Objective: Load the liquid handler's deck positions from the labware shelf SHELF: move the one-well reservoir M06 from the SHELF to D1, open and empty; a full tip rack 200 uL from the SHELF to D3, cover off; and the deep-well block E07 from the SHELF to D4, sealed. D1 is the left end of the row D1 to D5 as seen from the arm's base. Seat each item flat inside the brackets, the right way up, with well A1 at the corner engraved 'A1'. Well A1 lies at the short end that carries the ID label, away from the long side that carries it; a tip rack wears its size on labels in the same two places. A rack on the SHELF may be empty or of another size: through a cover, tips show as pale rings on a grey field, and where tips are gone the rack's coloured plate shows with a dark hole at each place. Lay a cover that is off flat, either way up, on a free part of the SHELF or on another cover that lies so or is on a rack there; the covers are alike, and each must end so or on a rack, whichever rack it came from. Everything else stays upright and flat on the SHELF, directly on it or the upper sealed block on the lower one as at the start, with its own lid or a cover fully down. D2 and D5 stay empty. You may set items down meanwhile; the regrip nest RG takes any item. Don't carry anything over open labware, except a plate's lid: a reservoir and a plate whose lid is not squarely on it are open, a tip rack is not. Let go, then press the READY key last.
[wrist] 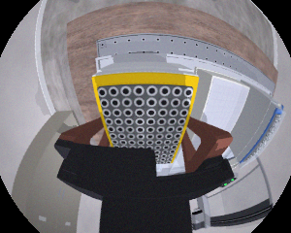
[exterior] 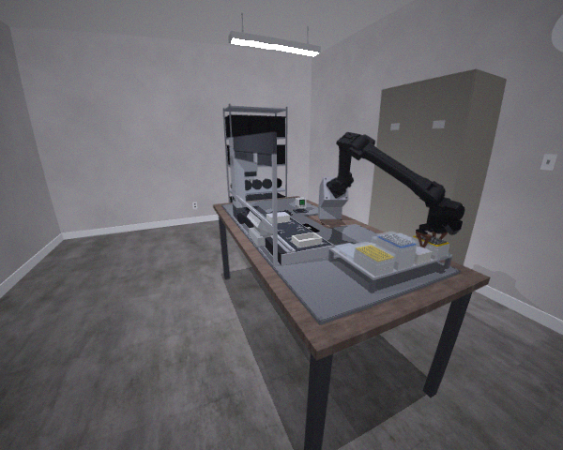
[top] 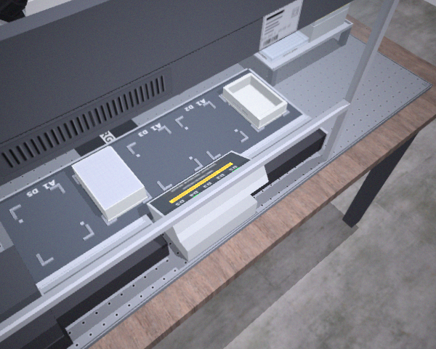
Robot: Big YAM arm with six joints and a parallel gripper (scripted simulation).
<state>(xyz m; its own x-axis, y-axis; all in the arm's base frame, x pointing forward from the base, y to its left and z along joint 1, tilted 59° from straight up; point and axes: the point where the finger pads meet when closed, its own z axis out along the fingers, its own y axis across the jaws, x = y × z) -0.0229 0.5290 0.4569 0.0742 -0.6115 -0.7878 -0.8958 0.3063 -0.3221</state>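
Right now the yellow tip rack is 1 cm ahead of my hand, 1 cm to the right of it and 1 cm above it. The rest, counted from my hand: clear flat plate 33 cm ahead, 11 cm to the right, 2 cm below; white one-well reservoir 47 cm ahead, 28 cm to the right, 3 cm below; shelf 17 cm ahead, 5 cm to the right, 4 cm below.
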